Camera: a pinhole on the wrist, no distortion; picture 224 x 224 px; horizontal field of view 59.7 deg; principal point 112.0 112.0 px. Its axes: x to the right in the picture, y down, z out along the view. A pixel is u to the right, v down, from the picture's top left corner.
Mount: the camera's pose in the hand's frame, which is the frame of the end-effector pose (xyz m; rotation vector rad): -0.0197 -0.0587 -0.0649 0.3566 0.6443 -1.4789
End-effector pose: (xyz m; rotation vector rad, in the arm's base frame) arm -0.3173 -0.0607 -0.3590 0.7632 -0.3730 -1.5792
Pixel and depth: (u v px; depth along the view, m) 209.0 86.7 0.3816
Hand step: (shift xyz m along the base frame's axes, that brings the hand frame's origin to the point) -0.4166 0.0546 -0.1862
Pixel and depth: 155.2 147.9 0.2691
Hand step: -0.2644 -0.0488 -0.1118
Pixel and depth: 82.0 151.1 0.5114
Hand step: -0.4602 -0.1912 0.0364
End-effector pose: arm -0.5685 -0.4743 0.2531 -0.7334 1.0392 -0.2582
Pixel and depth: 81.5 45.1 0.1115
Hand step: 0.0309 -0.0482 0.1123
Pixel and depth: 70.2 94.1 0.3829
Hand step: 0.2874 -0.0491 0.2221
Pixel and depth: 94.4 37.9 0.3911
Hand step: 0.2359 -0.0304 0.3321
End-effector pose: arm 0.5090 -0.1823 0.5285 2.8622 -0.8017 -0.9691
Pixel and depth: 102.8 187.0 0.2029
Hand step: 0.0900 0.1113 -0.1520
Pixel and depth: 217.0 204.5 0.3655
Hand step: 0.2930 0.2747 -0.2526
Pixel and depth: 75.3 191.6 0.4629
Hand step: 0.1026 0.1419 -0.4432
